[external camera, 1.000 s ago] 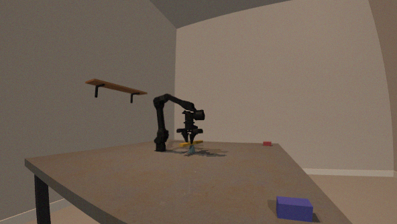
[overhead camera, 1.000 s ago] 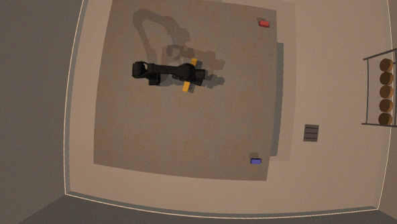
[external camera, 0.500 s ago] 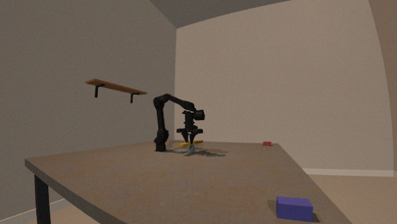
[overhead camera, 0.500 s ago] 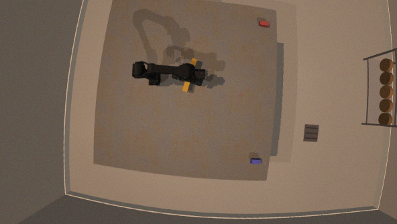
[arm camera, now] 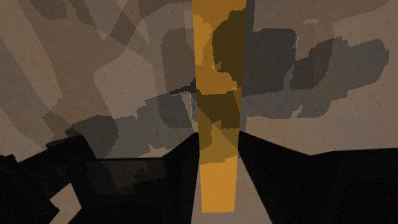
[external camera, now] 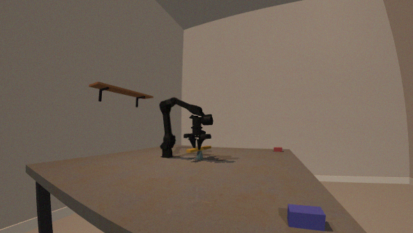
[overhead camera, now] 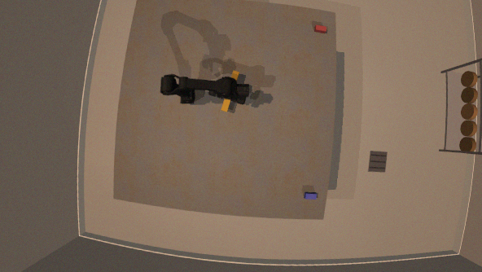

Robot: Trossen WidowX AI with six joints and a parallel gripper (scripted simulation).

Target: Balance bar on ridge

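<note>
The bar lies 10 mm ahead of my gripper tip and 30 mm to the left of it. Round my gripper tip: red block 510 mm ahead, 490 mm to the left, 50 mm below; then purple block 510 mm ahead, 510 mm to the right, 50 mm below.
</note>
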